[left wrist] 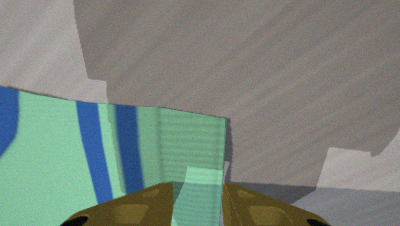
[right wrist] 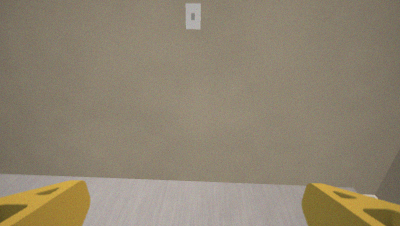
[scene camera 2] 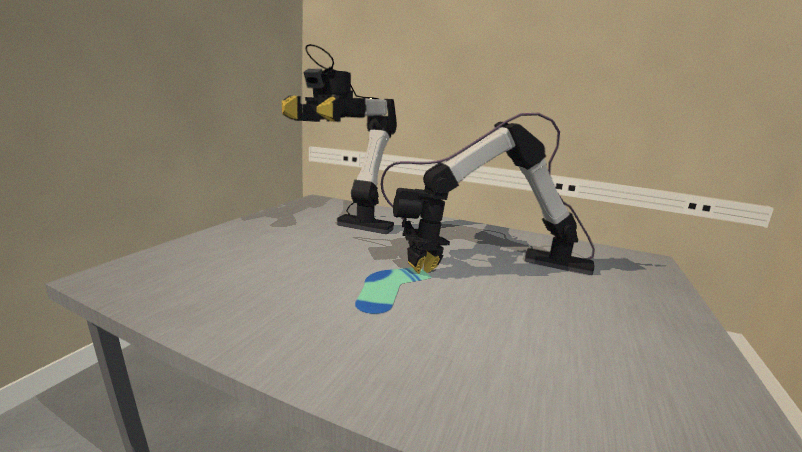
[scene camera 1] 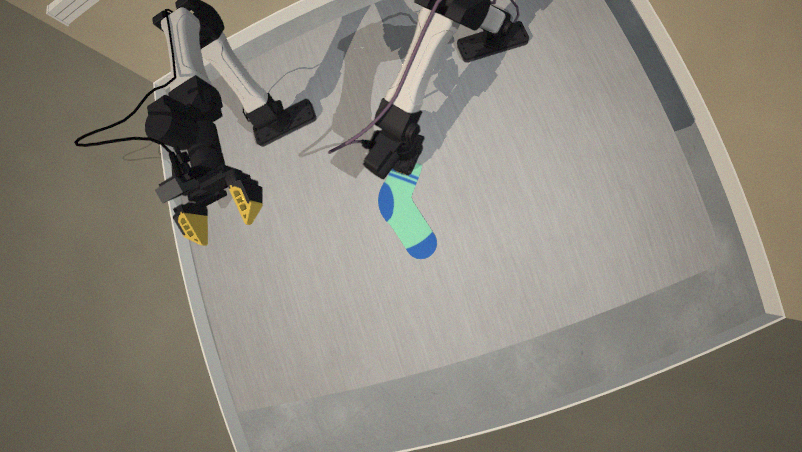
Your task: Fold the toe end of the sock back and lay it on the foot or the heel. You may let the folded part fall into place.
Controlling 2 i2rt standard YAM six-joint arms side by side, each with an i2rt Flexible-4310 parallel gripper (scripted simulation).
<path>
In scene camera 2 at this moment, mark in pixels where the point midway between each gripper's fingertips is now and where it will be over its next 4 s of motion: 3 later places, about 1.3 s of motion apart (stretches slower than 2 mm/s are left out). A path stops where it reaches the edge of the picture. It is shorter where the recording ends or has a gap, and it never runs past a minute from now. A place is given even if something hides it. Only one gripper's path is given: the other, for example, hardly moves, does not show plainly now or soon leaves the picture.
My left gripper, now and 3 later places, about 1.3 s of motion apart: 421, 272; 417, 273; 426, 260; 441, 255
</path>
